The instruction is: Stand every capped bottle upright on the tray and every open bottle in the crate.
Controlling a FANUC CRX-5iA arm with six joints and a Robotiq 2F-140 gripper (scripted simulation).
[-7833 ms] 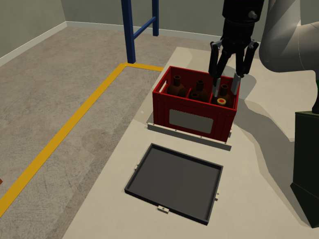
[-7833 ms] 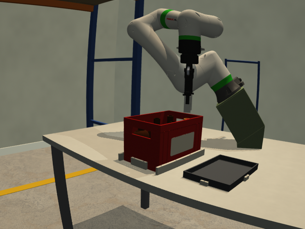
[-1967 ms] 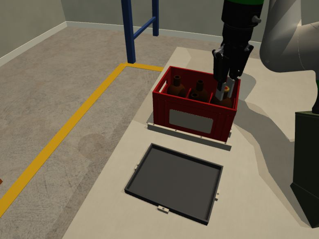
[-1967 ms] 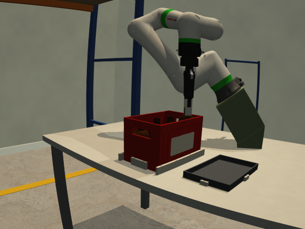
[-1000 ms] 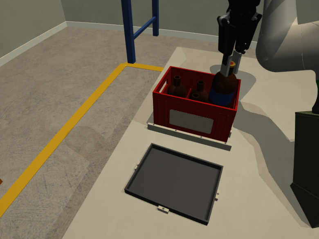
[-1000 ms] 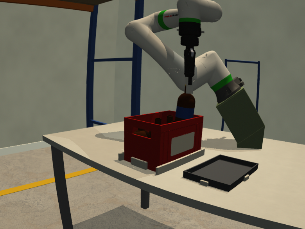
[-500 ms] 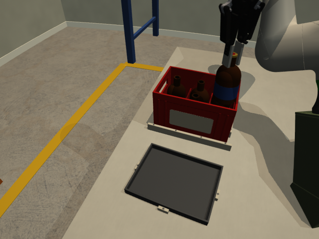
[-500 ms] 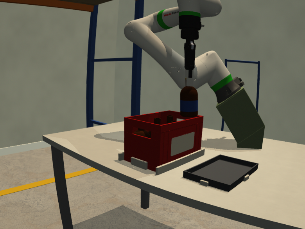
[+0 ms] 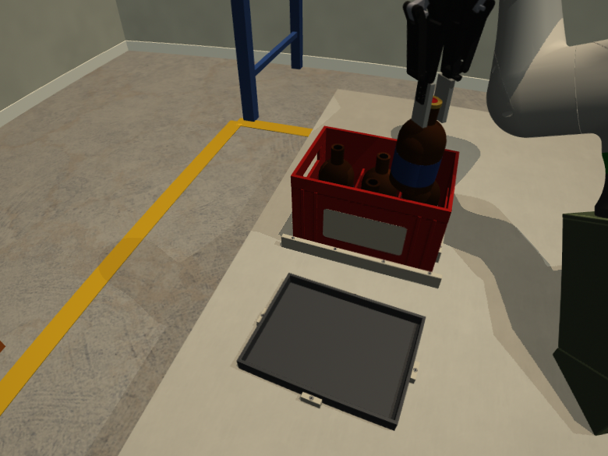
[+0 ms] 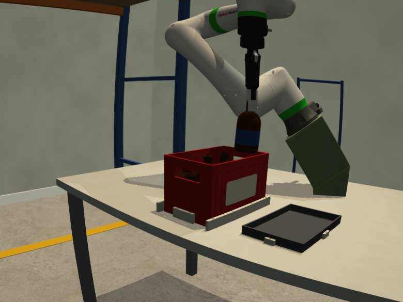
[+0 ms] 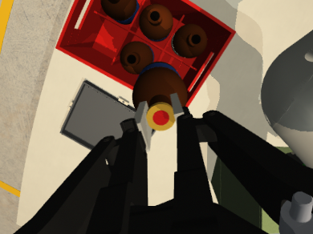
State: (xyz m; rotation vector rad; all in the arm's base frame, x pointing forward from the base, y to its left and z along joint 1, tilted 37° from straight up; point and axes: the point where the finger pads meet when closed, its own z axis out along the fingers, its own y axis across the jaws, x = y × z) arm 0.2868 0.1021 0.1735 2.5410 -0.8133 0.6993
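The capped bottle lies 8 cm below my hand. Also, from my hand: red crate (26 cm below, 8 cm ahead, 6 cm to the right); then dark tray (33 cm below, 22 cm to the left, 5 cm ahead).
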